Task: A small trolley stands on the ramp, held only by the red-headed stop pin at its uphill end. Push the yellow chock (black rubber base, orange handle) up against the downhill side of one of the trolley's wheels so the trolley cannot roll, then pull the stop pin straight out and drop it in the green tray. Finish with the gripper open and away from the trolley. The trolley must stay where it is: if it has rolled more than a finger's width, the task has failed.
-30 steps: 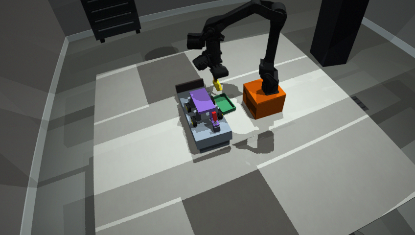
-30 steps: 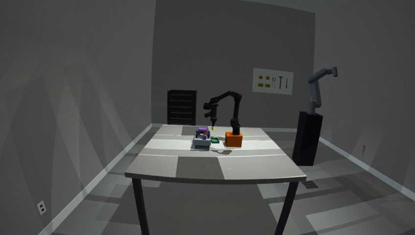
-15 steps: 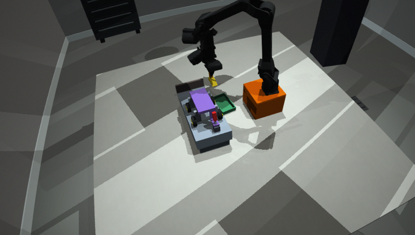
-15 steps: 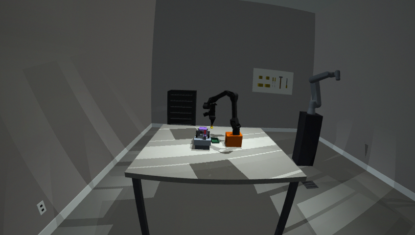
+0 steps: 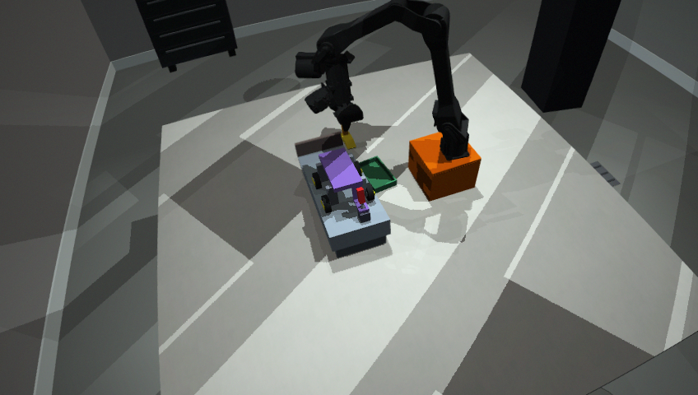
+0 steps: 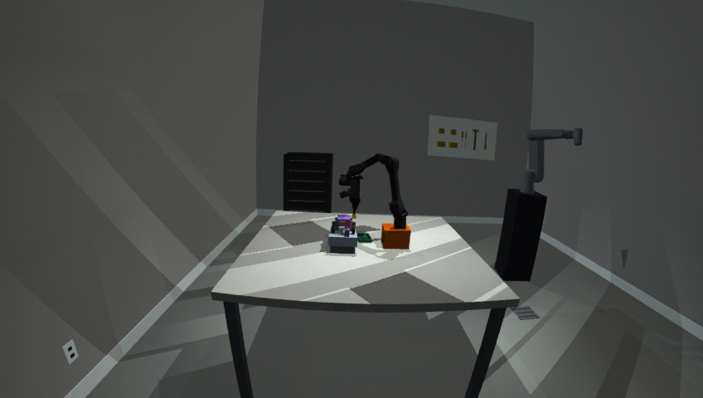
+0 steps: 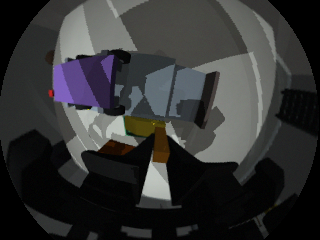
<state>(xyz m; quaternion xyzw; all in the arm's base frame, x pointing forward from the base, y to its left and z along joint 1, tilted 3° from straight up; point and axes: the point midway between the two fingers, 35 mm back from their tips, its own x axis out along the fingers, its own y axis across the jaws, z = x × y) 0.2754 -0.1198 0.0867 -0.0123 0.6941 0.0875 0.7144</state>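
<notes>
Now: gripper tip 260 mm to the right of the red-headed stop pin, 20 mm above it and 10 mm short of it. Round my gripper tip: yellow chock: 20 mm to the left, 10 mm below; then trolley: 160 mm to the left, 40 mm below, 40 mm ahead; then dark backstop plate: 120 mm below, 100 mm to the right, 80 mm ahead.
</notes>
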